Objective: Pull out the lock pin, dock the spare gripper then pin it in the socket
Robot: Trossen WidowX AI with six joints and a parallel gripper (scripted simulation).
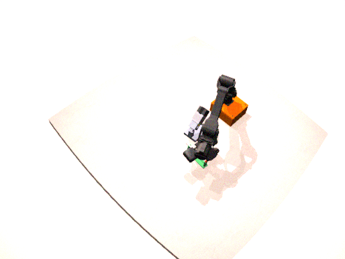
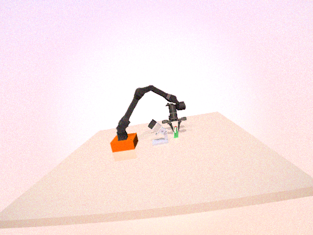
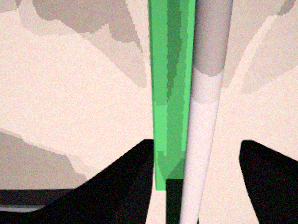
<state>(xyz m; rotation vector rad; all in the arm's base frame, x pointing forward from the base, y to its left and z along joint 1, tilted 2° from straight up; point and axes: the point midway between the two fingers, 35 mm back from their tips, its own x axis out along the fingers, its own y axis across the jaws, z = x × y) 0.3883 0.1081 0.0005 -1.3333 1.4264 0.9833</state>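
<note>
Now: gripper tip 1 cm to the right of the green cradle. Also, from my gripper tip: pale grey mount: 11 cm behind, 10 cm to the right, 3 cm above; then spare gripper: 13 cm behind, 10 cm to the right, 9 cm above.
</note>
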